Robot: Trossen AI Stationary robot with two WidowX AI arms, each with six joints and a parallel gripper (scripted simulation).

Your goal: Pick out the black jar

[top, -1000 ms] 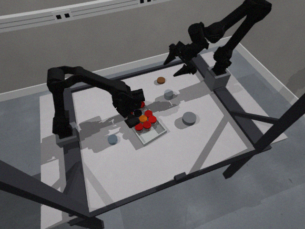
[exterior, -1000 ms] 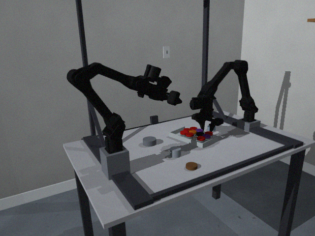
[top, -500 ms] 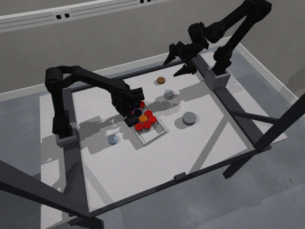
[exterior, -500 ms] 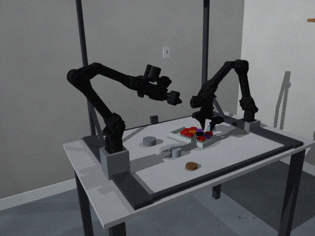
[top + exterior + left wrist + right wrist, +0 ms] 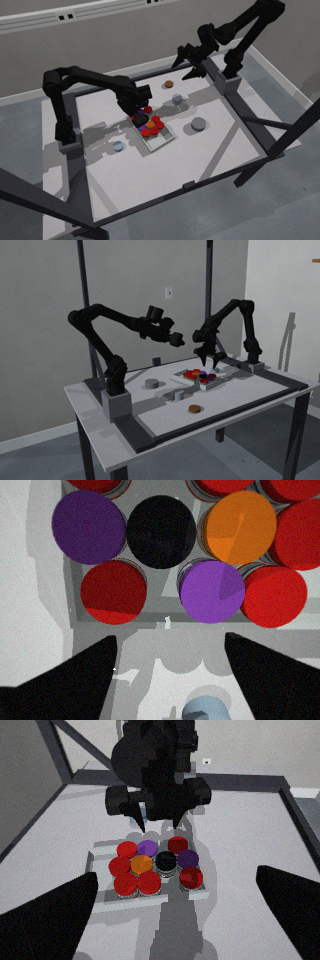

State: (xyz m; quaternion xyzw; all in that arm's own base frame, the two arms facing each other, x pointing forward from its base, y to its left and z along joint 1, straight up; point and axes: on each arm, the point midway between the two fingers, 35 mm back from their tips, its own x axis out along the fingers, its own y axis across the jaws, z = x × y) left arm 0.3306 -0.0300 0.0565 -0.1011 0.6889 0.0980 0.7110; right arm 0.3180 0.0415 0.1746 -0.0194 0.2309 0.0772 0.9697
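My left gripper is now 20 mm short of the black jar, 60 mm to the left of it and 80 mm above it. The rest, counted from my left hand: light blue cylinder: 70 mm behind, 120 mm to the left, 100 mm below; orange jar: 30 mm behind, 70 mm to the right, 80 mm below; purple jar: 30 mm behind, 30 mm to the right, 80 mm below.
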